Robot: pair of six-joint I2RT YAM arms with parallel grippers.
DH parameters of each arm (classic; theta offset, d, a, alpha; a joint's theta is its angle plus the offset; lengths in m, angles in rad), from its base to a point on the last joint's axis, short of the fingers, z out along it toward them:
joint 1: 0 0.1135 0.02 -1.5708
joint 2: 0 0 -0.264 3.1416
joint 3: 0.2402 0 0.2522 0
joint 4: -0.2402 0 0.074 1.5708
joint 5: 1.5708 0 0 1.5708
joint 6: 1.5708 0.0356 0 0
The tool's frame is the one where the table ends.
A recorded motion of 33 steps. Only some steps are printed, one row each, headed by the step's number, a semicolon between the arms.
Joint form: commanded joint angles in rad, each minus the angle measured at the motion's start. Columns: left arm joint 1, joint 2, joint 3, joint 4, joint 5, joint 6; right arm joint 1, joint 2, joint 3, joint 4, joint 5, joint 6.
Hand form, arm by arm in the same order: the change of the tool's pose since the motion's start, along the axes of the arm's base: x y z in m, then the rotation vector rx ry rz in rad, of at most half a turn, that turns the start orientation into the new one. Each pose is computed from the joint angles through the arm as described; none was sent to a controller.
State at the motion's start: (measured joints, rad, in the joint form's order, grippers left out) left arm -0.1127 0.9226 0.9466 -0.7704 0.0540 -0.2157; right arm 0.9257 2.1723 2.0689 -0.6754 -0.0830 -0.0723
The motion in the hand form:
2: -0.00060 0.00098 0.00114 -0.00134 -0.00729 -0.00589; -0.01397 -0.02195 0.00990 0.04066 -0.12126 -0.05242
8: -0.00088 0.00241 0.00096 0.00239 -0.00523 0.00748; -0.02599 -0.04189 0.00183 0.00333 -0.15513 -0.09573
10: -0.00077 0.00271 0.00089 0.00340 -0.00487 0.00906; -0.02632 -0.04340 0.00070 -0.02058 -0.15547 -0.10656
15: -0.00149 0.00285 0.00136 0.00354 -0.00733 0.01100; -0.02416 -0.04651 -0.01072 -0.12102 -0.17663 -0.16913
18: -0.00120 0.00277 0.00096 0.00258 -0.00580 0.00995; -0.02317 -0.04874 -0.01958 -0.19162 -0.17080 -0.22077
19: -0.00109 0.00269 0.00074 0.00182 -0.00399 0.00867; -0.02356 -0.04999 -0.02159 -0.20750 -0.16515 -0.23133
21: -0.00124 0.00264 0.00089 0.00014 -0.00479 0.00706; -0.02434 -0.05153 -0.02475 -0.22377 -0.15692 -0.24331
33: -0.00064 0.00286 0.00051 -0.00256 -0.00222 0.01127; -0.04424 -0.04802 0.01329 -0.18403 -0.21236 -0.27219
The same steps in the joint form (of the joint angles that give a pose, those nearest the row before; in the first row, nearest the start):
2: 0.0068 -0.0042 0.0009 0.0018 0.0097 0.0082; 0.0024 -0.1556 -0.2318 0.1809 0.0891 -0.0178
8: 0.0129 -0.0053 0.0006 -0.0012 0.0020 0.0058; 0.0024 -0.2499 -0.3937 0.2396 0.1545 -0.0254
10: 0.0145 -0.0049 0.0006 -0.0013 0.0013 0.0065; 0.0024 -0.2502 -0.3924 0.2194 0.1726 -0.0274
15: 0.0145 -0.0082 0.0006 -0.0022 -0.0003 0.0056; 0.0022 -0.2337 -0.3952 0.1726 0.2720 -0.0334
18: 0.0145 -0.0069 -0.0001 -0.0016 0.0012 0.0055; 0.0024 -0.2174 -0.3908 0.1234 0.3360 -0.0139
19: 0.0145 -0.0060 -0.0002 -0.0024 0.0027 0.0056; 0.0023 -0.2165 -0.3930 0.1097 0.3469 -0.0070
21: 0.0146 -0.0068 -0.0002 -0.0022 0.0051 0.0056; 0.0024 -0.2164 -0.4004 0.0979 0.3575 0.0030
33: 0.0161 -0.0041 -0.0001 -0.0016 0.0051 0.0016; 0.0494 -0.2684 -0.3383 0.0389 0.4250 0.0329

